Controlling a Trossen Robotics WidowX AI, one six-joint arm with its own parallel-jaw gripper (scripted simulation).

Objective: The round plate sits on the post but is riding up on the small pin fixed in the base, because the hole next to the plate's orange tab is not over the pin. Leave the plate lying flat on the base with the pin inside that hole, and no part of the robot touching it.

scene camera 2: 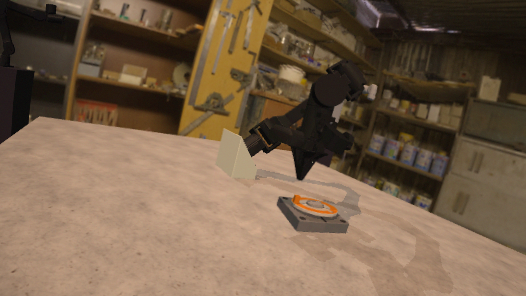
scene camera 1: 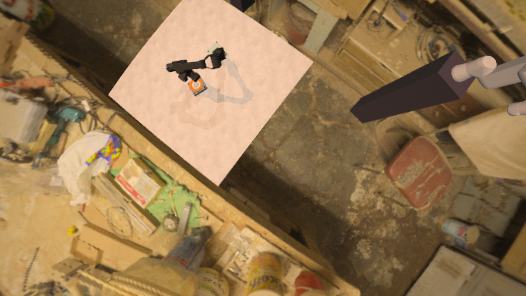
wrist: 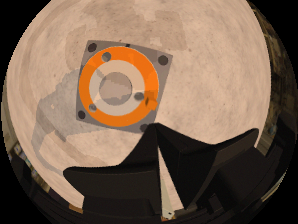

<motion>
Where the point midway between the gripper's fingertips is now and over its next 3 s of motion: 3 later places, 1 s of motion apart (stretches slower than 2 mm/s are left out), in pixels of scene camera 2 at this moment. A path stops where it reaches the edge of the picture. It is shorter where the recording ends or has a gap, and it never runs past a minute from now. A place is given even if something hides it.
My gripper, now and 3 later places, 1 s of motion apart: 299, 179; 293, 199; 303, 205; 319, 210
</motion>
